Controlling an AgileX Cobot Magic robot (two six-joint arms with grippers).
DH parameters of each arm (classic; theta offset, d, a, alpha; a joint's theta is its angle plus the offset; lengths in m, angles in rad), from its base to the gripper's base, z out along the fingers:
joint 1: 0 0.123 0 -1.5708
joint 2: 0.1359 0 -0.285 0
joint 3: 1.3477 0 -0.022 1.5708
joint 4: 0 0.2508 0 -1.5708
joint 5: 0 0 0.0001 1.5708
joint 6: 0 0.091 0 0
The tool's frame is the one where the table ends.
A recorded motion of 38 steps. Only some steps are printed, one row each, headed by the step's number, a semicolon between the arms.
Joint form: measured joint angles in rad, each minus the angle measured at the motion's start. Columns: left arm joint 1, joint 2, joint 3, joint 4, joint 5, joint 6; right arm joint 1, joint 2, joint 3, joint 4, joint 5, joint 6.
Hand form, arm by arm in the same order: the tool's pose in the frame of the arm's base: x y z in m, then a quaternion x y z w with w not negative. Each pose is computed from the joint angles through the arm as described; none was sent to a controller.
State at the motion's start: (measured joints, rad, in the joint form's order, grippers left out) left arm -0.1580 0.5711 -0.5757 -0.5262 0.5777 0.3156; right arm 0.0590 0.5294 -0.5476 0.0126 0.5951 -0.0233
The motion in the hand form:
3: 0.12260 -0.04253 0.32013 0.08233 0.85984 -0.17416 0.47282; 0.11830 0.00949 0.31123 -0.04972 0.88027 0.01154 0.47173
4: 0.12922 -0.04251 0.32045 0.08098 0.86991 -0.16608 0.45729; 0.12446 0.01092 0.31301 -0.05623 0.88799 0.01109 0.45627
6: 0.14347 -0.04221 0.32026 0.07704 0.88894 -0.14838 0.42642; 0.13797 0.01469 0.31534 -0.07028 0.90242 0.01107 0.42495
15: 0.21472 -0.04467 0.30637 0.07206 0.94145 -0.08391 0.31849; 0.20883 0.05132 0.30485 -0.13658 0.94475 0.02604 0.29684
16: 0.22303 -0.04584 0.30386 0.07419 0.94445 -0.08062 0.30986; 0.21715 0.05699 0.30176 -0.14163 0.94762 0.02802 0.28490
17: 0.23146 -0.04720 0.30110 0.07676 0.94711 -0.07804 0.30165; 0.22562 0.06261 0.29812 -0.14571 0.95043 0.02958 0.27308
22: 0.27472 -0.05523 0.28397 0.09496 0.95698 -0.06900 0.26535; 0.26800 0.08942 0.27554 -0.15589 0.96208 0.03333 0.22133
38: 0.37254 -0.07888 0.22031 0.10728 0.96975 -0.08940 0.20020; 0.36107 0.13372 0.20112 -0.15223 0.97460 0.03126 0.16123
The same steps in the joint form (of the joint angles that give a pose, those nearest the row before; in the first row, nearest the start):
3: 0.0001 0.0996 -0.0648 0.0930 0.0581 -0.0707; 0.0196 0.1009 -0.0723 -0.0095 0.0696 -0.0124
4: 0.0000 0.1361 -0.0868 0.1256 0.0771 -0.0950; 0.0285 0.1384 -0.0970 -0.0125 0.0918 -0.0157
6: 0.0000 0.2117 -0.1307 0.1903 0.1119 -0.1426; 0.0494 0.2168 -0.1453 -0.0180 0.1315 -0.0214
15: -0.0025 0.5506 -0.3060 0.3697 0.1824 -0.2466; 0.1851 0.5916 -0.3418 -0.0227 0.2262 -0.0151
16: -0.0032 0.5876 -0.3251 0.3753 0.1833 -0.2451; 0.2006 0.6344 -0.3632 -0.0225 0.2293 -0.0093
17: -0.0041 0.6249 -0.3445 0.3788 0.1833 -0.2417; 0.2144 0.6778 -0.3846 -0.0222 0.2315 -0.0030
22: -0.0086 0.8130 -0.4488 0.3830 0.1782 -0.2074; 0.2650 0.8924 -0.4975 -0.0208 0.2348 0.0302
38: -0.0148 1.2488 -0.7270 0.3014 0.1584 -0.1321; 0.2964 1.3473 -0.7743 -0.0167 0.1782 0.0712

